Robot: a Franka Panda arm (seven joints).
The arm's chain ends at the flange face. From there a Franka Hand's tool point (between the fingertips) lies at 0.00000 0.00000 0.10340 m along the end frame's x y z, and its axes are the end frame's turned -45 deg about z.
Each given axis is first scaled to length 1.
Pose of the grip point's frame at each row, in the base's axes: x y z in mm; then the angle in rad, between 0 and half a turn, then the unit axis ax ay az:
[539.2, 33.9, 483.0, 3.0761, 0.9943, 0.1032, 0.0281]
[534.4, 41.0, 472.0, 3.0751, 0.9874, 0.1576, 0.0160]
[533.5, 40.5, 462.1, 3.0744, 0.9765, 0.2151, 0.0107]
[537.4, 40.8, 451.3, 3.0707, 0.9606, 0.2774, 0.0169]
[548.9, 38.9, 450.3, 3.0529, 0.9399, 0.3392, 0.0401]
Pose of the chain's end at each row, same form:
[532.7, 40.0, 586.0, 3.1026, 0.9577, -0.2850, 0.0385]
[530.1, 47.3, 575.1, 3.0924, 0.9723, -0.2322, 0.0275]
[529.8, 46.8, 565.2, 3.0877, 0.9843, -0.1749, 0.0227]
[532.0, 46.9, 554.4, 3.0890, 0.9934, -0.1113, 0.0292]
[538.0, 44.7, 553.0, 3.0903, 0.9975, -0.0463, 0.0540]

